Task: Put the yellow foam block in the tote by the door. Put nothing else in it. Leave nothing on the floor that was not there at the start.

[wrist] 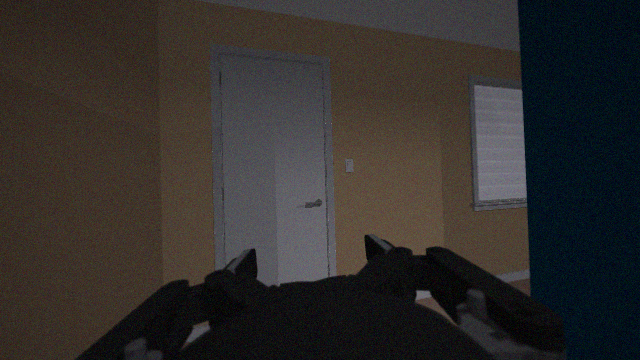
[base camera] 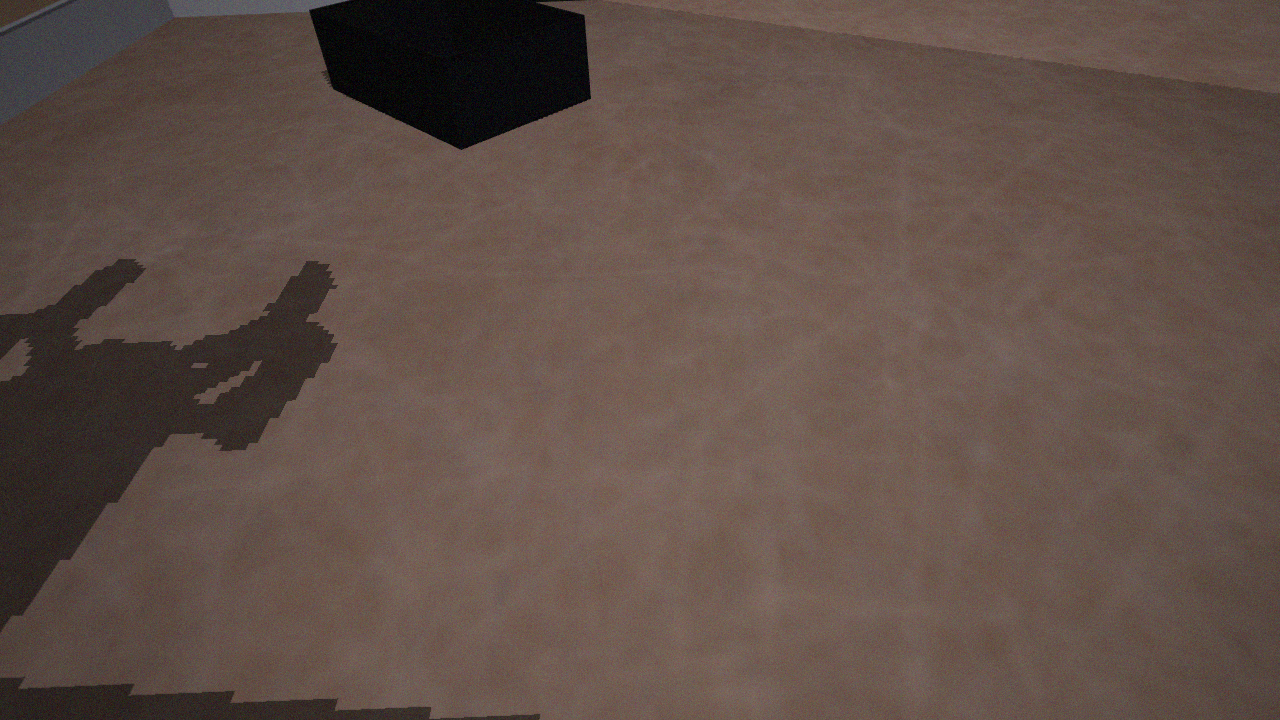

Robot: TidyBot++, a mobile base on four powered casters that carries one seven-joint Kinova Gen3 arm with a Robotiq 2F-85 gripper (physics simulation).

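Places are measured from the arm's base along level axes (x ahead, y up, z right), in centimetres.
Where they show: gripper, fingertip midpoint: [wrist: 312, 253].
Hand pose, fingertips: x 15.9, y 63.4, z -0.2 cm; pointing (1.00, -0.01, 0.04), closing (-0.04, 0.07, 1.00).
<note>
After its pixels a point has its place.
My gripper [wrist: 312, 253] {x 15.9, y 63.4, z -0.2 cm} is open and empty, with its two fingers wide apart at the bottom of the wrist view. A black box-shaped thing [base camera: 456, 76] {x 88.0, y -31.8, z -26.7 cm} stands on the floor at the top of the base view, left of centre. It is very dark and its far side is cut off, so I cannot tell whether it is the tote or whether anything is inside. A pale grey door [wrist: 270, 150] {x 148.9, y 94.3, z -22.4 cm} with a lever handle is ahead in the wrist view, shut. The yellow foam block does not show in either view.
A tall dark blue panel [wrist: 580, 175] {x 51.9, y 68.6, z 88.3 cm} stands close at the right of the wrist view. Yellow-brown walls [wrist: 80, 175] {x 88.4, y 74.7, z -90.3 cm} flank the door, with a window [wrist: 500, 145] {x 175.1, y 101.2, z 206.8 cm} at the right. A grey strip [base camera: 80, 67] {x 112.9, y -38.7, z -91.6 cm} edges the floor at the upper left. The arm's shadow [base camera: 80, 447] {x 40.9, y -39.6, z -40.7 cm} falls on the left floor.
</note>
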